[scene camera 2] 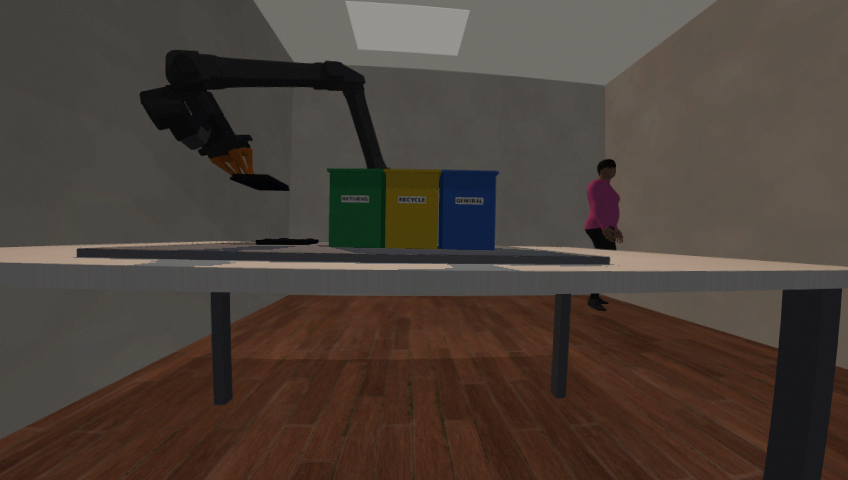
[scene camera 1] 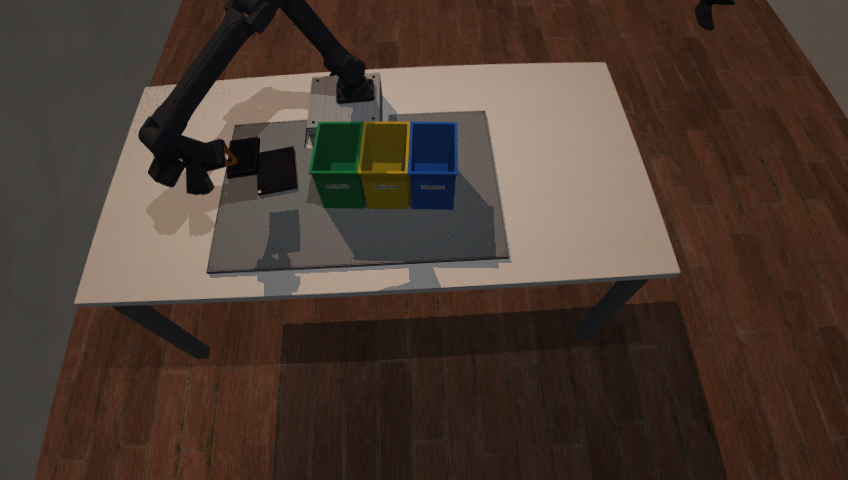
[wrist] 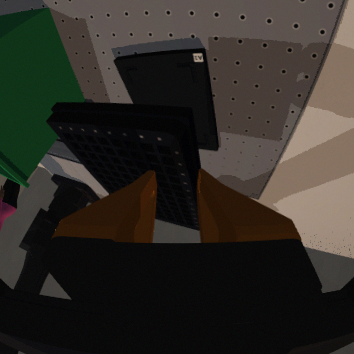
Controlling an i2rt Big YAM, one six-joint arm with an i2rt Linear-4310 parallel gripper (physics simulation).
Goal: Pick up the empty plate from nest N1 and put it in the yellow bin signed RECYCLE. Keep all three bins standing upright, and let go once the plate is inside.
Scene:
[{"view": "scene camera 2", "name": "my gripper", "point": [248,181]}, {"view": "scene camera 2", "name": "green returns bin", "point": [357,202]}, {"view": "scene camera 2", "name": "blue general bin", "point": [467,198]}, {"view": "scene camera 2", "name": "yellow recycle bin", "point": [411,222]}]

